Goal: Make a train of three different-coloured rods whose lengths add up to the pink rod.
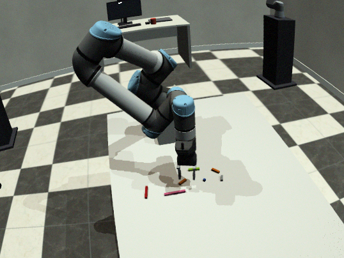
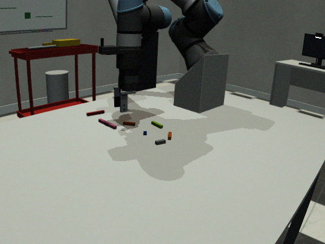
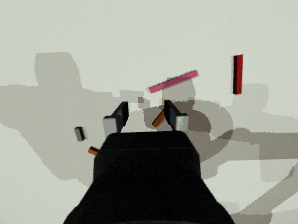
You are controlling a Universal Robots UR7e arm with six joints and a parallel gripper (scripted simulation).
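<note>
Right now the blue rod is 20 mm behind my hand, 90 mm to the left of it and 80 mm below it. The rest, counted from my hand: grey rod 160 mm to the left, 80 mm below; pink rod 60 mm to the right, 80 mm below; lime rod 100 mm behind, 70 mm to the left, 80 mm below.
</note>
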